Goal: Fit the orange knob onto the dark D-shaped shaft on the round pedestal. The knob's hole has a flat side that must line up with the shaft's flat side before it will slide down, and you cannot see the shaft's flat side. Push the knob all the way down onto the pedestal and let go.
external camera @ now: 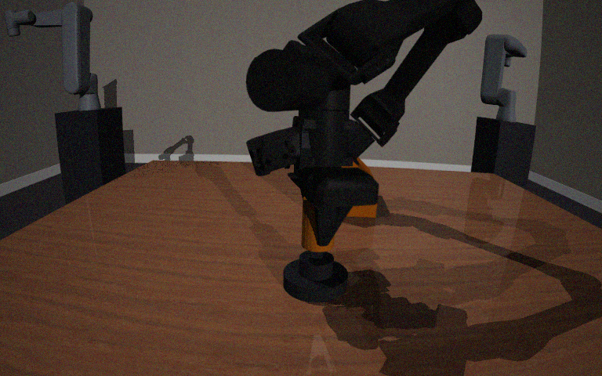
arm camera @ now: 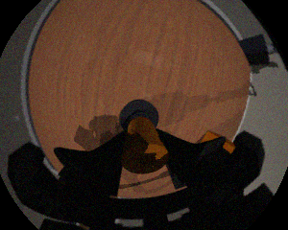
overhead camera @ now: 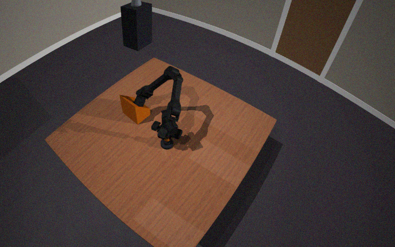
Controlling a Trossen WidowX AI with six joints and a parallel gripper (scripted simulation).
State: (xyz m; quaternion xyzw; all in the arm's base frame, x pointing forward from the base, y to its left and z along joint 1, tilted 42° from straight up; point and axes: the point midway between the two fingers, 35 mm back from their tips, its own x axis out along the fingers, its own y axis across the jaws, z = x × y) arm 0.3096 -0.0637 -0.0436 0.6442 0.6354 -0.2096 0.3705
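Right now the orange knob is 2 cm above my gripper tip. The rest, counted from my gripper tip: dark round pedestal: 4 cm below.
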